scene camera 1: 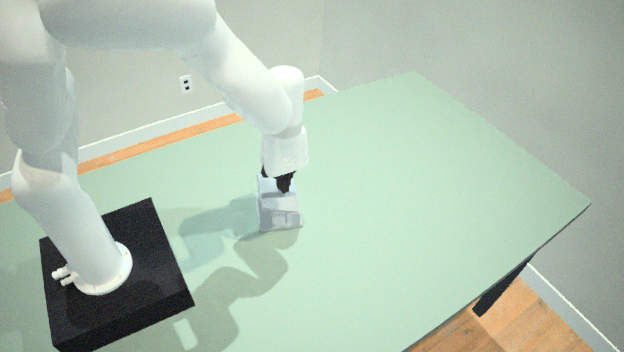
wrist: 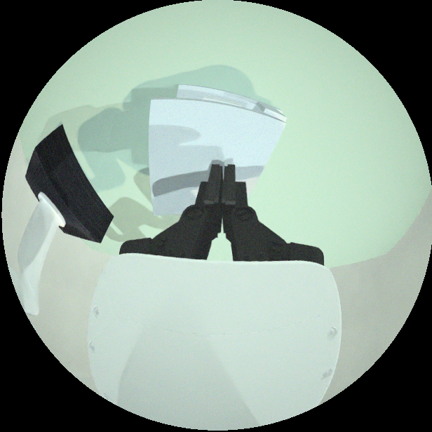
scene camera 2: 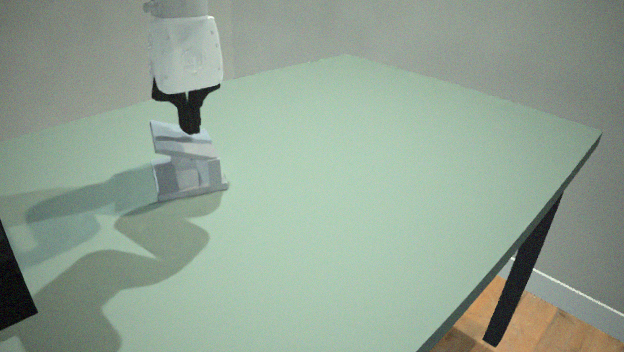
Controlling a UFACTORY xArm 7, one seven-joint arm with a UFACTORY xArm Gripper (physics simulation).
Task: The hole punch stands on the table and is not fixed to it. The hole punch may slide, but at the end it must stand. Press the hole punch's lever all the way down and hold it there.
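Where they show: gripper, fingertip midpoint: (scene camera 1: 283,189) (scene camera 2: 190,131); arm's base at its link origin: (scene camera 1: 102,268).
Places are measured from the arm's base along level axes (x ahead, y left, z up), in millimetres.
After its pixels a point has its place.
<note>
The pale grey hole punch (scene camera 1: 280,220) @[x 399, y -55, z -50 mm] (scene camera 2: 189,179) @[x 398, y -54, z -53 mm] stands upright on the green table (scene camera 1: 400,200) @[x 712, y -154, z -78 mm] (scene camera 2: 375,200) @[x 579, y -263, z -78 mm]. Its broad lever (scene camera 1: 279,202) @[x 409, y -37, z -9 mm] (scene camera 2: 186,148) @[x 406, y -42, z -9 mm] (wrist: 215,127) is tilted up, and a gap shows between its raised part and the base in the scene camera 2 view. My gripper (scene camera 1: 284,191) @[x 435, y -12, z -1 mm] (scene camera 2: 190,132) @[x 435, y -12, z -1 mm] (wrist: 224,180) is shut and empty, pointing down. Its fingertips are at the lever's upper face, near the raised end; whether they touch it I cannot tell. In the wrist view the lever hides most of the base.
The arm's black base block (scene camera 1: 145,250) @[x 94, y -5, z 0 mm] (scene camera 2: 12,290) @[x 124, y -132, z -36 mm] (wrist: 70,185) stands on the table, to the left of the hole punch in the scene views. The arm's shadow falls on the table beside the punch. Grey walls stand behind the table.
</note>
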